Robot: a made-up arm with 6 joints. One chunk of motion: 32 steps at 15 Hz.
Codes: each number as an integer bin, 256 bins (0 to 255) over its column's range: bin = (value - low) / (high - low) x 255, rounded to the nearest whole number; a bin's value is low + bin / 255 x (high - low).
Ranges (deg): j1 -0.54..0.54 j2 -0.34..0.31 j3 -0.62..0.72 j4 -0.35..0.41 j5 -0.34..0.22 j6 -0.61..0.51
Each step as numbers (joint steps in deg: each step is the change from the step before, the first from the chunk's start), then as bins.
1 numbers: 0.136 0.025 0.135 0.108 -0.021 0.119
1 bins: 160 143 144 154 145 166
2 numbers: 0.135 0.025 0.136 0.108 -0.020 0.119
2 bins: 159 143 144 154 146 166
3 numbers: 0.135 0.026 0.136 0.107 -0.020 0.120
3 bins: 159 144 144 153 146 166
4 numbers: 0.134 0.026 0.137 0.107 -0.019 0.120
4 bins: 159 144 144 153 146 166
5 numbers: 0.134 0.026 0.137 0.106 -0.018 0.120
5 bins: 159 144 144 153 147 166
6 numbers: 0.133 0.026 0.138 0.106 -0.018 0.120
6 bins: 159 144 144 153 147 166
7 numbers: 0.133 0.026 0.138 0.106 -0.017 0.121
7 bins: 159 144 144 153 147 166
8 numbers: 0.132 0.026 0.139 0.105 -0.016 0.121
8 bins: 159 144 144 153 148 166
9 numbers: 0.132 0.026 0.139 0.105 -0.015 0.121
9 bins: 159 144 144 153 148 166
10 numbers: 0.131 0.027 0.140 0.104 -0.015 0.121
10 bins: 158 144 145 152 148 166
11 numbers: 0.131 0.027 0.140 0.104 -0.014 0.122
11 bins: 158 144 145 152 148 167
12 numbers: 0.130 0.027 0.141 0.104 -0.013 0.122
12 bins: 158 144 145 152 149 167
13 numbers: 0.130 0.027 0.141 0.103 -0.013 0.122
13 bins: 158 144 145 152 149 167
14 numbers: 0.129 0.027 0.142 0.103 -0.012 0.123
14 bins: 158 144 145 152 149 167
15 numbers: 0.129 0.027 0.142 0.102 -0.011 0.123
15 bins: 158 144 145 152 150 167
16 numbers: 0.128 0.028 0.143 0.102 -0.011 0.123
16 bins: 158 144 145 152 150 167
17 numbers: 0.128 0.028 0.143 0.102 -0.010 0.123
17 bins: 158 144 145 152 150 167
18 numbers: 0.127 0.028 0.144 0.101 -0.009 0.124
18 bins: 157 144 145 151 151 167
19 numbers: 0.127 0.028 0.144 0.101 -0.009 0.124
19 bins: 157 144 145 151 151 167
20 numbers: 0.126 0.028 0.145 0.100 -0.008 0.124
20 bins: 157 144 146 151 151 167
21 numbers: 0.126 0.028 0.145 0.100 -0.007 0.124
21 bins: 157 144 146 151 152 167
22 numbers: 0.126 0.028 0.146 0.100 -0.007 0.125
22 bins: 157 144 146 151 152 167
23 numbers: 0.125 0.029 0.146 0.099 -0.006 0.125
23 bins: 157 145 146 151 152 167
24 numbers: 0.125 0.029 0.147 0.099 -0.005 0.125
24 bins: 157 145 146 151 153 167
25 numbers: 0.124 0.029 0.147 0.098 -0.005 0.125
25 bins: 157 145 146 150 153 167
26 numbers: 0.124 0.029 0.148 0.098 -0.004 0.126
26 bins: 157 145 146 150 153 168
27 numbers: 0.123 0.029 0.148 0.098 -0.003 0.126
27 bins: 157 145 146 150 153 168
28 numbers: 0.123 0.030 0.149 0.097 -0.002 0.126
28 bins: 157 145 146 150 154 168
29 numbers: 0.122 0.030 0.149 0.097 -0.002 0.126
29 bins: 156 145 146 150 154 168
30 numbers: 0.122 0.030 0.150 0.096 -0.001 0.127
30 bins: 156 145 147 150 154 168
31 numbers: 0.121 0.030 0.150 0.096 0.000 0.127
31 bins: 156 145 147 150 155 168
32 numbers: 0.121 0.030 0.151 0.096 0.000 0.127
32 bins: 156 145 147 150 155 168
